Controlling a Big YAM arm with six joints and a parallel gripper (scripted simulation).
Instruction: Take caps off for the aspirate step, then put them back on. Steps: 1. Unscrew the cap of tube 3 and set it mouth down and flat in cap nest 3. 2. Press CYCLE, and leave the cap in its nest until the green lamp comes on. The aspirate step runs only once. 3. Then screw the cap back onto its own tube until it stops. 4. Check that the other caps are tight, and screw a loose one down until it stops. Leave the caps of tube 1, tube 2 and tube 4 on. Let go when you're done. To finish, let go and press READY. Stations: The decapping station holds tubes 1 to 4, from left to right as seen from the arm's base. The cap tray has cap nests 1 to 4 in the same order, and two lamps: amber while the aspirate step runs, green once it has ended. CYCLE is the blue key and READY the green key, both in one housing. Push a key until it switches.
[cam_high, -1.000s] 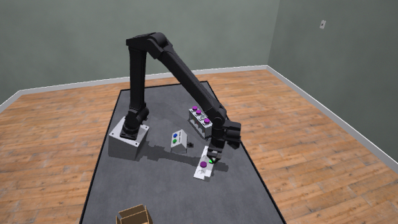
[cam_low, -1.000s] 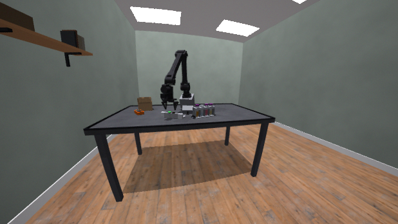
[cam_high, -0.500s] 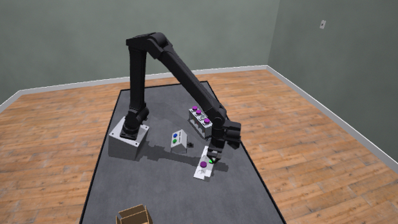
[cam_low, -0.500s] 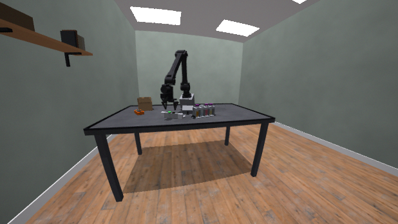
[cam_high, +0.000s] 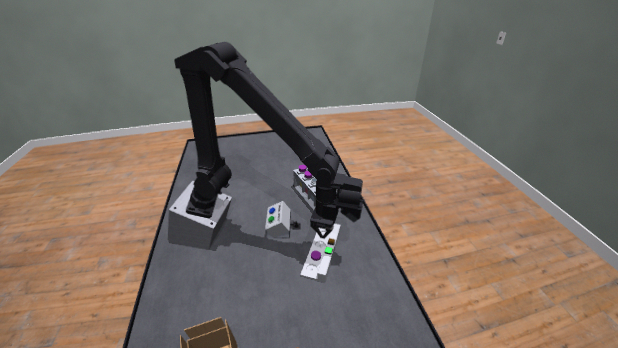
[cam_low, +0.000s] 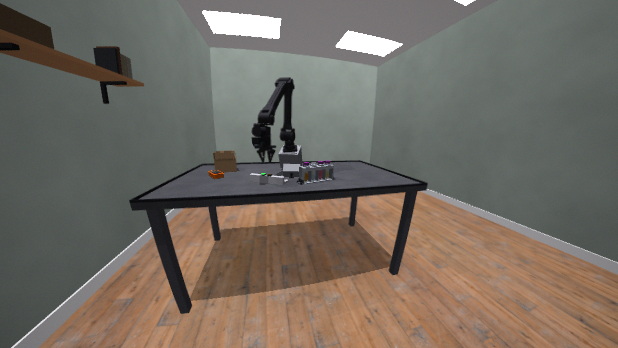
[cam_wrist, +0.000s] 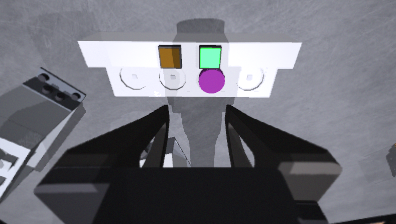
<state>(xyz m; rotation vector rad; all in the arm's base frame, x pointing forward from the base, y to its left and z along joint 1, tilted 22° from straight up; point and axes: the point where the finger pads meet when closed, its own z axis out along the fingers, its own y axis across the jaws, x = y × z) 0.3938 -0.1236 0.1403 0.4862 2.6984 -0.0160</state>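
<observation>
Right now the cap is 30 mm behind my hand, 10 mm to the right of it and 110 mm below it. Round my hand: blue key: 180 mm behind, 170 mm to the left, 60 mm below; key housing: 160 mm behind, 150 mm to the left, 70 mm below; green key: 180 mm behind, 130 mm to the left, 60 mm below.
</observation>
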